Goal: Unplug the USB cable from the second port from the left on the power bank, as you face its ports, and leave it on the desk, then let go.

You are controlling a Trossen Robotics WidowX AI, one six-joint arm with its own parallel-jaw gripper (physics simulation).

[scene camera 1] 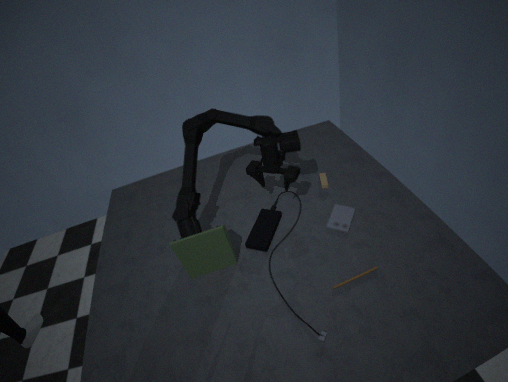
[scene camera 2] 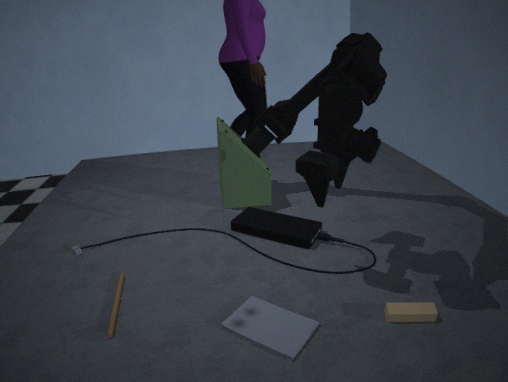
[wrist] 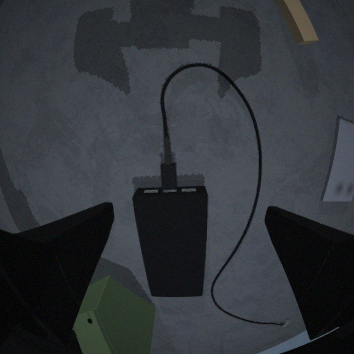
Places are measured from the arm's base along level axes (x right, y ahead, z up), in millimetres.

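Pixels of known places: gripper, fingertip midpoint: (scene camera 1: 275, 188) (scene camera 2: 329, 196) (wrist: 192, 213); arm's base, link origin: (scene camera 1: 191, 236) (scene camera 2: 250, 147) (wrist: 70, 344).
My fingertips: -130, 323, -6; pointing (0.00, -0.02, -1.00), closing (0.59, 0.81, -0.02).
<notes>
Ahead of a thing's pixels: the offset from my fingertips to its top centre, as dx, dy, dz. "pt": to the spot under its first point. Level surfaces: height alone.
The black power bank {+89, -78, -88} (scene camera 1: 264, 230) (scene camera 2: 276, 227) (wrist: 172, 240) lies flat on the desk {dz -110} (scene camera 1: 150, 300) (scene camera 2: 165, 300). The wrist view shows three ports in a row on its end. The black USB plug {-8, -18, -95} (scene camera 1: 273, 206) (scene camera 2: 325, 236) (wrist: 169, 175) sits in the middle one, second from the left. Its thin black cable (scene camera 2: 190, 229) (wrist: 259, 150) loops away and runs back past the power bank to a small pale connector {pt +519, -5, -101} (scene camera 1: 323, 335) (scene camera 2: 77, 250) (wrist: 285, 323). My gripper (scene camera 1: 275, 188) (scene camera 2: 330, 196) (wrist: 192, 213) is open and empty, pointing down, above the desk near the port end, apart from the plug.
The green wedge-shaped base (scene camera 1: 205, 252) (scene camera 2: 245, 185) (wrist: 120, 310) stands near the power bank. A tan block {-88, +223, -93} (scene camera 1: 324, 180) (scene camera 2: 411, 312) (wrist: 300, 22), a pale flat card {+131, +207, -104} (scene camera 1: 341, 218) (scene camera 2: 272, 327) (wrist: 340, 165) and an orange stick {+379, +151, -104} (scene camera 1: 355, 277) (scene camera 2: 116, 305) lie beyond the cable.
</notes>
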